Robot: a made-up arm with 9 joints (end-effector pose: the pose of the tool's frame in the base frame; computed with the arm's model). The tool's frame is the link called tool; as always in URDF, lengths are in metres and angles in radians. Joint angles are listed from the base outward.
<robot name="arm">
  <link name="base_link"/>
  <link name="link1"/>
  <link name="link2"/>
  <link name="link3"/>
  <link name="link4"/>
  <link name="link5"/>
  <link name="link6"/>
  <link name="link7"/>
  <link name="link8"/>
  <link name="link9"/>
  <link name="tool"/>
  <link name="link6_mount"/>
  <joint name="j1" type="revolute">
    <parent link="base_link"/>
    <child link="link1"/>
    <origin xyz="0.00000 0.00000 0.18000"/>
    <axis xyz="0 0 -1"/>
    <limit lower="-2.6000" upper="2.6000" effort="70" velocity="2.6"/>
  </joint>
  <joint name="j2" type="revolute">
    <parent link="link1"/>
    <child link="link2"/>
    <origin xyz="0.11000 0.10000 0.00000"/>
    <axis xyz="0 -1 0"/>
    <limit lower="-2.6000" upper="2.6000" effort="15" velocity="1.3"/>
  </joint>
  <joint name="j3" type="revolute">
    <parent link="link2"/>
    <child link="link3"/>
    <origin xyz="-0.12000 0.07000 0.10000"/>
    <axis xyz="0 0 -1"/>
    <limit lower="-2.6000" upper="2.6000" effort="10" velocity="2.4"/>
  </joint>
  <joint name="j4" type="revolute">
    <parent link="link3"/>
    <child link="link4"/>
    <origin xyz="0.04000 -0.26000 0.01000"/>
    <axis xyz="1 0 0"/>
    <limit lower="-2.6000" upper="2.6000" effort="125" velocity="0.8"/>
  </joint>
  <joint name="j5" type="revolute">
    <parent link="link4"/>
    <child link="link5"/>
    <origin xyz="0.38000 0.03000 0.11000"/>
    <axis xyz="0 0 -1"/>
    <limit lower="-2.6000" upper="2.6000" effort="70" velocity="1.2"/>
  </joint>
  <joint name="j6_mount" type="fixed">
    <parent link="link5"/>
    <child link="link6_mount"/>
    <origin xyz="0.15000 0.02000 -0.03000"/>
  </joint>
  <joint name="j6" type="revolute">
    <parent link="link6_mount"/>
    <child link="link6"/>
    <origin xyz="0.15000 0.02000 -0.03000"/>
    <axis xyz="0 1 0"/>
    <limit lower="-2.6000" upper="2.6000" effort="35" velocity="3"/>
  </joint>
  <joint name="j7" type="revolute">
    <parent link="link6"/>
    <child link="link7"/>
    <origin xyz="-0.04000 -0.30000 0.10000"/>
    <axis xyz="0 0 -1"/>
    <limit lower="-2.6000" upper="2.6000" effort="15" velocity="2.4"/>
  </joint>
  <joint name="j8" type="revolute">
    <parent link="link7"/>
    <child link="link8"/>
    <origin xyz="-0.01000 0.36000 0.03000"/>
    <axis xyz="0 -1 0"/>
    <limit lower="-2.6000" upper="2.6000" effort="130" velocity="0.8"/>
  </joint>
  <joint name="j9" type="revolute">
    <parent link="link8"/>
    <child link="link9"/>
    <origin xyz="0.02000 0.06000 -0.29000"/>
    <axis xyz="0 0 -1"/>
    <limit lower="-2.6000" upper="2.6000" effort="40" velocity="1"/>
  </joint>
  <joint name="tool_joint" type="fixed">
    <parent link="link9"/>
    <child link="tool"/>
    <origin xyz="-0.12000 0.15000 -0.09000"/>
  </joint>
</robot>
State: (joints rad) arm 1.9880 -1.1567 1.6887 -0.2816 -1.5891 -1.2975 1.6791 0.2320 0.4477
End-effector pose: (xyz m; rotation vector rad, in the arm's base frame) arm -0.8774 -0.3010 0.0123 0.3977 -0.1807 2.1049
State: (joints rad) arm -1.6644 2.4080 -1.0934 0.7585 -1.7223 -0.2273 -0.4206 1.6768 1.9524
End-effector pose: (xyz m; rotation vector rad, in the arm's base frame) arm -0.0181 -0.4723 -0.1231 0.4837 -0.1176 -3.0301
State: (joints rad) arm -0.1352 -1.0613 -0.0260 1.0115 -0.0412 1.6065 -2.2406 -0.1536 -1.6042
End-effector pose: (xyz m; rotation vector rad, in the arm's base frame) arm 0.1681 -0.5335 -0.3127 -1.7856 1.7822 -0.4709
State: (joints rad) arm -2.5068 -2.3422 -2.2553 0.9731 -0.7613 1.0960 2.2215 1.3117 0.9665
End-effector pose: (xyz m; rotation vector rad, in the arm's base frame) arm -1.2770 -0.9094 0.8426 -1.1978 1.3443 1.6099
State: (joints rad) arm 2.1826 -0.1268 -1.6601 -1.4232 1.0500 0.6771 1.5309 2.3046 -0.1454
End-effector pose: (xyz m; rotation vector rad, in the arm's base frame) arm 0.1395 -0.7799 1.2627 2.6446 -0.1523 0.3722
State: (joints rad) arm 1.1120 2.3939 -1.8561 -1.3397 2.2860 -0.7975 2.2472 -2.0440 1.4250
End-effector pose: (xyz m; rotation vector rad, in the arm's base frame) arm -0.1012 -0.0677 -0.4342 -0.0366 -0.3158 0.7127
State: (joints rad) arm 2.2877 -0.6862 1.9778 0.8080 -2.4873 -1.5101 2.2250 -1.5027 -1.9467
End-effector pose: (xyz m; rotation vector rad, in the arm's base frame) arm 0.0476 0.0333 1.0560 -0.4240 -1.8756 -0.0600
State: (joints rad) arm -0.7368 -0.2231 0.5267 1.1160 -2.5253 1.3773 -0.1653 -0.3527 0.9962
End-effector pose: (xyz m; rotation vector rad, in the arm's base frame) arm 0.2129 -0.3602 0.2180 -0.8711 -0.6656 1.1179
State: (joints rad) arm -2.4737 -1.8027 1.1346 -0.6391 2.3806 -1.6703 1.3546 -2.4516 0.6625
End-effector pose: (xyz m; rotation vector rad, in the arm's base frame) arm -0.1968 0.6183 -0.1430 0.2562 -1.2826 0.6893
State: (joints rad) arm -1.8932 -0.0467 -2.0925 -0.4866 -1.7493 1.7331 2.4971 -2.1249 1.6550
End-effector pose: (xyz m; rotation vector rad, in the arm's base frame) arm -0.7479 -0.5900 -0.4329 0.3604 -0.4792 0.5406
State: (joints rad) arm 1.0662 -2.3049 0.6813 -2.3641 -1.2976 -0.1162 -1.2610 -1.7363 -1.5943
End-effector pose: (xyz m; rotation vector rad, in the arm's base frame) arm -0.3590 0.1134 -0.3558 0.2750 0.3514 -0.1607
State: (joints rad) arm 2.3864 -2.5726 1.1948 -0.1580 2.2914 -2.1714 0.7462 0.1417 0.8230
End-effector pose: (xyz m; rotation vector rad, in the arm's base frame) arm -0.7897 -0.3220 -0.2007 -1.2452 0.3000 -0.2822
